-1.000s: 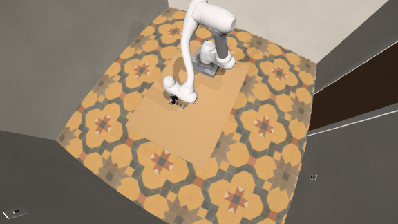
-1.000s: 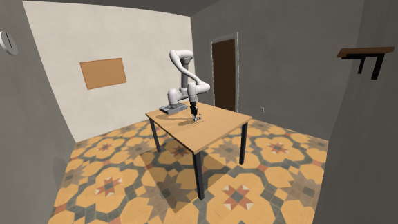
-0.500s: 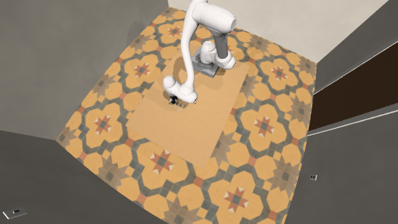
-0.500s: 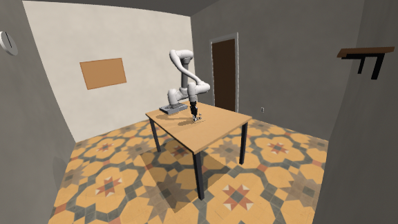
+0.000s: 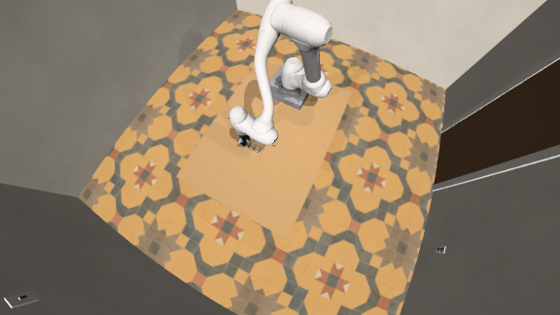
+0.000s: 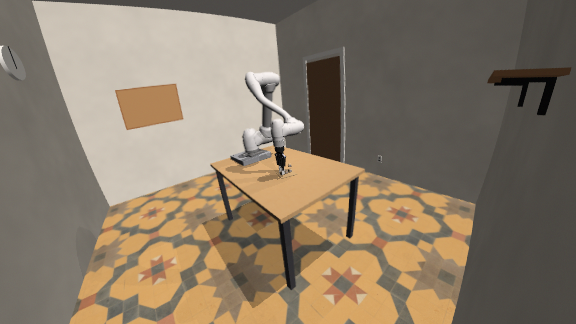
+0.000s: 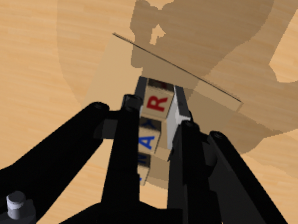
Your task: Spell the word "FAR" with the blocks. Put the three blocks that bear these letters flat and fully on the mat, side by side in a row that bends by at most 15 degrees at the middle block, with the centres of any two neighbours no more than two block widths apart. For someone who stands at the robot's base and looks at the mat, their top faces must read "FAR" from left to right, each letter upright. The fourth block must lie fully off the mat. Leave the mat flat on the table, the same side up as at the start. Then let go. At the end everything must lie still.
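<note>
The R block lies 3 cm below my hand. From my hand the other things lie so: tan mat 1 cm ahead, 4 cm to the left, 4 cm below.
</note>
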